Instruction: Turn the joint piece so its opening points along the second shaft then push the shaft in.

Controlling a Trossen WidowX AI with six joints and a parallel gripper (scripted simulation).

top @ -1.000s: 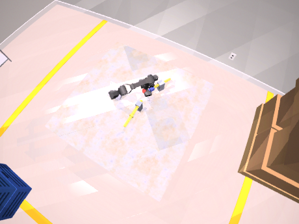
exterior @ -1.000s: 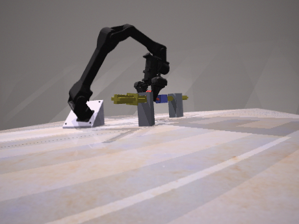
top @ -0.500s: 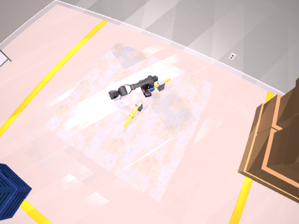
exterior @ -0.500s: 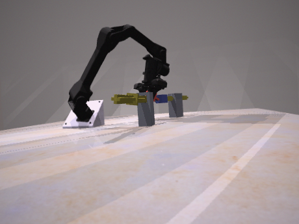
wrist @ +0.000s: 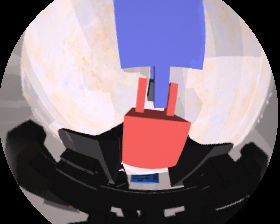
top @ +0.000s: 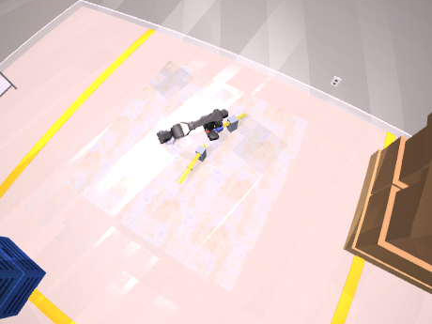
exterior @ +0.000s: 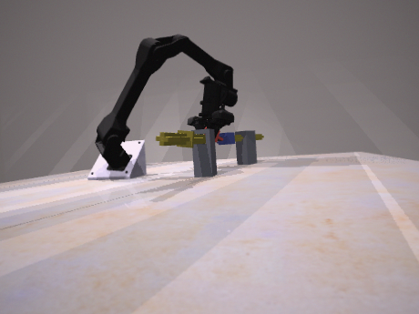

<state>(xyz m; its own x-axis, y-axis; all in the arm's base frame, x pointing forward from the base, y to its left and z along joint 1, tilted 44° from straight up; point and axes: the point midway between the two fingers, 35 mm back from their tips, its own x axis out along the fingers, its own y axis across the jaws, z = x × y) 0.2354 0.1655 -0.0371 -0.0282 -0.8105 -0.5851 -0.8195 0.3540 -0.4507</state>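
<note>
My gripper tip is 10 mm short of the red joint piece, 20 mm to the right of it and 30 mm below it.
</note>
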